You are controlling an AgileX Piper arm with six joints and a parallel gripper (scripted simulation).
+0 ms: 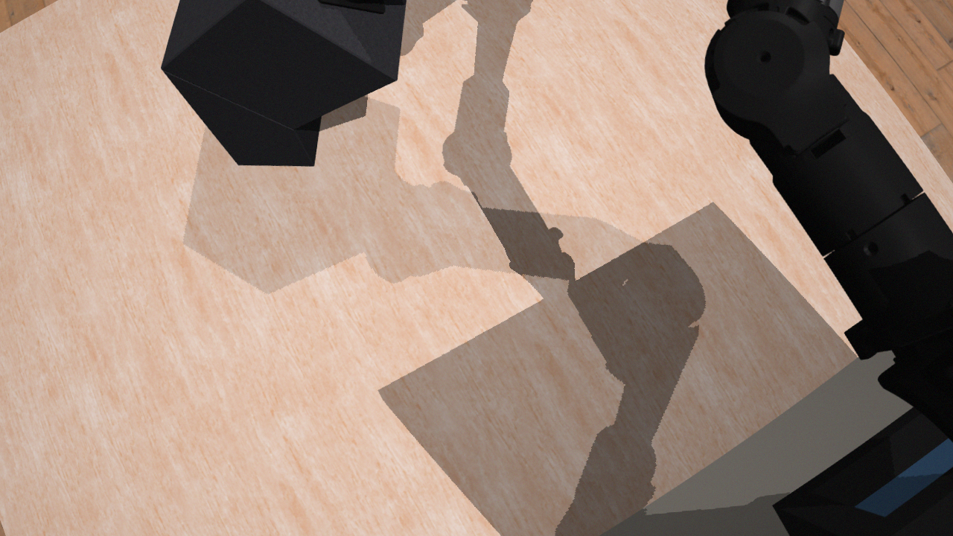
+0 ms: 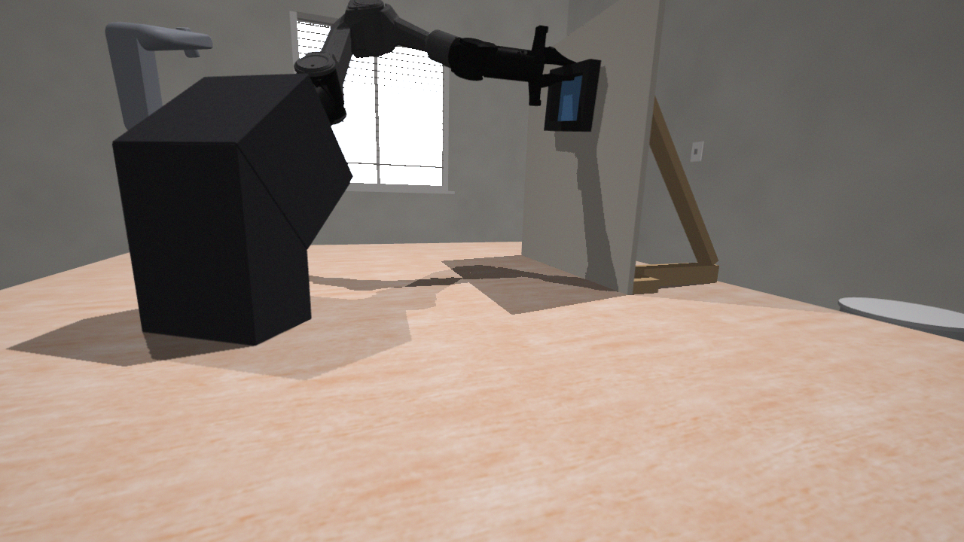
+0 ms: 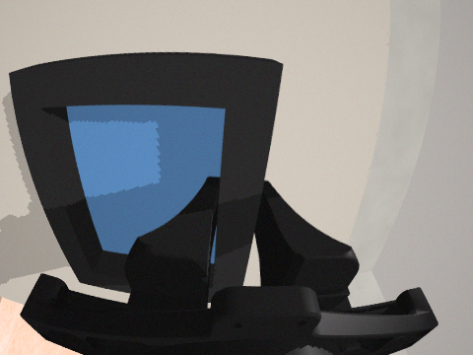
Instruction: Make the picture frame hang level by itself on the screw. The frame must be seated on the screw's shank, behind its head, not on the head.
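Now: the picture frame 50 mm below my hand and 10 mm ahead of it. Round my hand: grey wall panel 170 mm below, 20 mm to the left, 20 mm ahead.
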